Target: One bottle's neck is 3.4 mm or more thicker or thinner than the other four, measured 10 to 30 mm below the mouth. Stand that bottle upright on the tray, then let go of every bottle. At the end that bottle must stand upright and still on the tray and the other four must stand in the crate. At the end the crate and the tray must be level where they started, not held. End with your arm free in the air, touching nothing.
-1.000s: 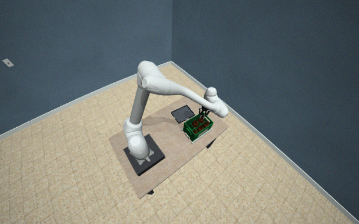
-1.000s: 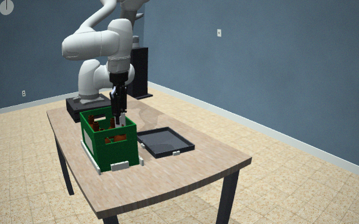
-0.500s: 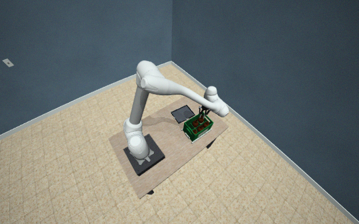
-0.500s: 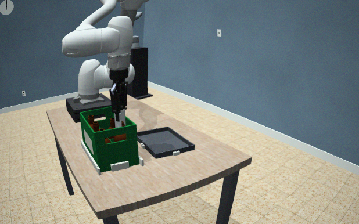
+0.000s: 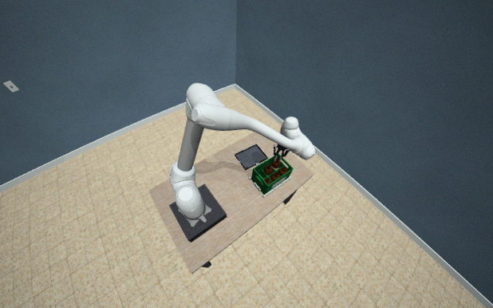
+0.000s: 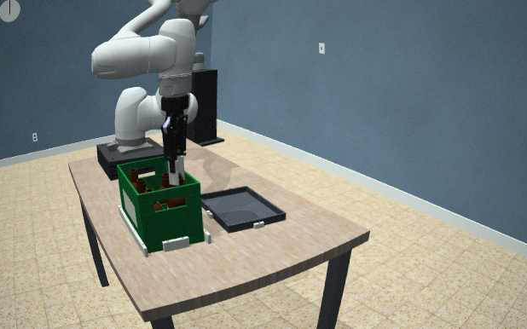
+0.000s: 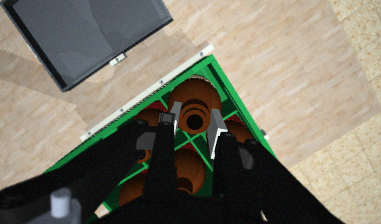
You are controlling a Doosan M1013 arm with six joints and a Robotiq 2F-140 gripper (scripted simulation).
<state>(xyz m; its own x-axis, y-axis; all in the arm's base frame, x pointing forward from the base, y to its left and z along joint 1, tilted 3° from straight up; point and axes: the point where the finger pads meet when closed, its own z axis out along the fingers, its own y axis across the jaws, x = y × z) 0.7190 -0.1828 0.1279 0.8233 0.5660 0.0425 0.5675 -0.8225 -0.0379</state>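
My hand is 90 mm above the brown bottle. The rest, counted from my hand: dark tray: 240 mm to the left, 190 mm below, 30 mm behind; then green crate: 120 mm below, 90 mm behind, 30 mm to the right.
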